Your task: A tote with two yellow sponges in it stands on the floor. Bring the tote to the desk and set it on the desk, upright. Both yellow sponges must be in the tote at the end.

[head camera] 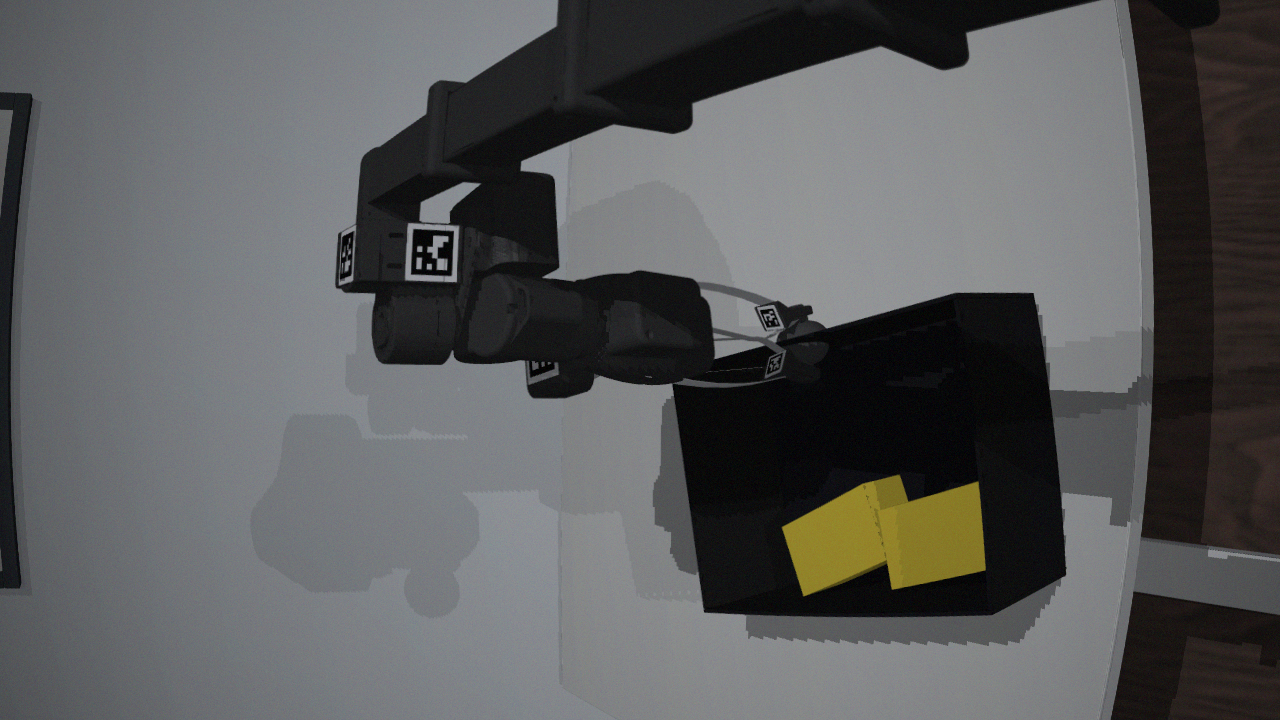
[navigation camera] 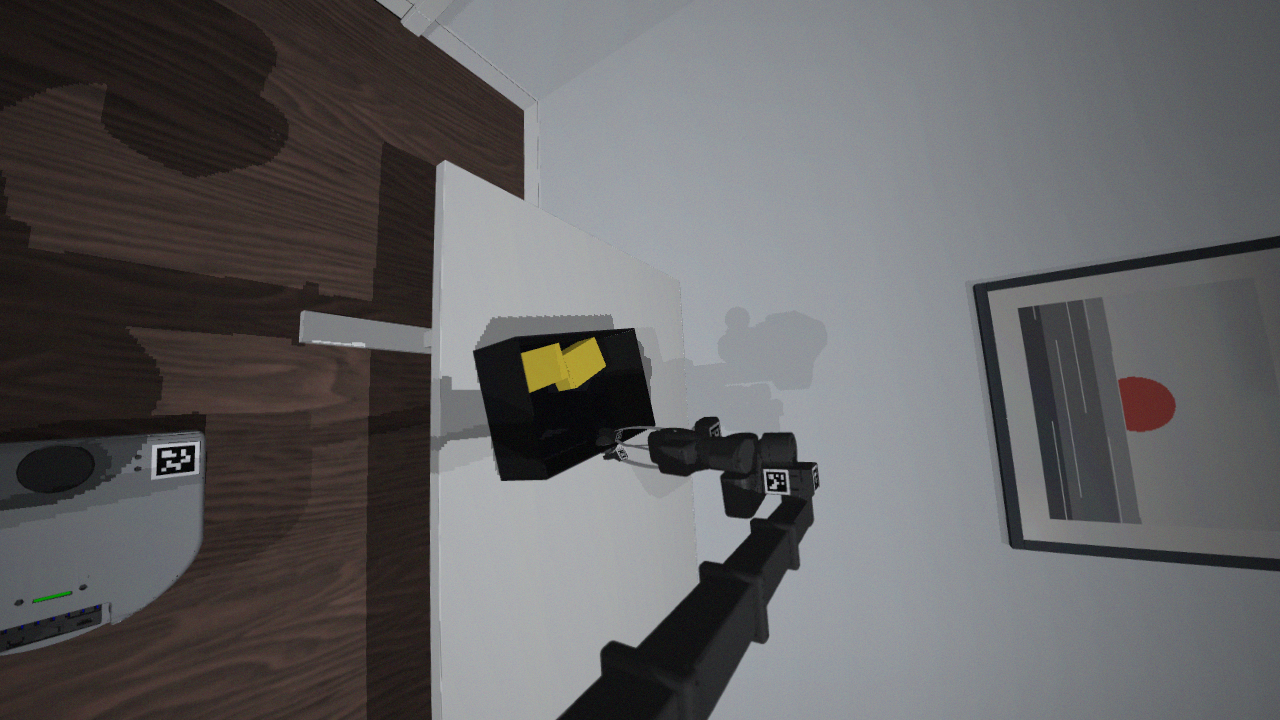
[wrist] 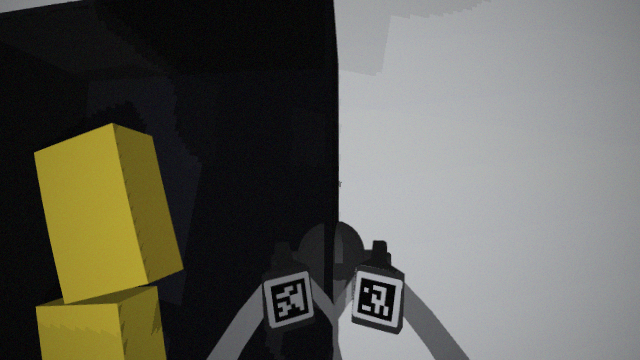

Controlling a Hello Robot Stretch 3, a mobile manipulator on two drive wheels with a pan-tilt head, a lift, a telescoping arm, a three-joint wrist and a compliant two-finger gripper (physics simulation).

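Pixels of known places: gripper, fingertip midpoint: (head camera: 817, 343) (navigation camera: 599, 443) (wrist: 331, 250); robot's base at its link origin: (navigation camera: 59, 466).
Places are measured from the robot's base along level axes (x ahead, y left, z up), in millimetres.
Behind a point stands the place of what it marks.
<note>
The black tote (head camera: 1020, 447) {x 51, y -385, z 778 mm} (navigation camera: 505, 411) {x 52, y -384, z 774 mm} (wrist: 225, 125) {x 67, y -643, z 733 mm} is upright over the white desk (head camera: 850, 179) {x -157, y -600, z 721 mm} (navigation camera: 537, 573) {x -219, y -477, z 721 mm} (wrist: 475, 175) {x -120, y -638, z 721 mm}, with its shadow close around it. Whether its bottom touches the desk top cannot be told. One yellow sponge (head camera: 935, 537) {x 118, y -462, z 772 mm} (navigation camera: 542, 368) {x 117, y -461, z 772 mm} (wrist: 95, 215) lies in the tote, on the side away from the wrist. The other yellow sponge (head camera: 836, 541) {x 131, y -564, z 772 mm} (navigation camera: 584, 362) {x 131, y -564, z 772 mm} (wrist: 80, 335) lies against it, nearer the wrist. My gripper (head camera: 803, 344) {x -18, y -576, z 788 mm} (navigation camera: 610, 445) {x -18, y -576, z 788 mm} (wrist: 331, 250) {x -18, y -576, z 788 mm} is shut on the tote's side wall at the rim, one fingertip inside and one outside.
The room wall (navigation camera: 805, 179) {x 621, y -1122, z 1109 mm} stands behind the desk, with a framed picture (navigation camera: 993, 402) {x 0, y -1082, z 1425 mm} on it. My arm (head camera: 510, 107) {x -94, y -370, z 1141 mm} (navigation camera: 707, 608) {x -84, y -264, z 1127 mm} reaches over the desk. A light desk leg (navigation camera: 358, 329) shows beyond the desk's front edge, above the wooden floor. My base (navigation camera: 134, 528) {x -110, y -83, z 160 mm} stands on that floor.
</note>
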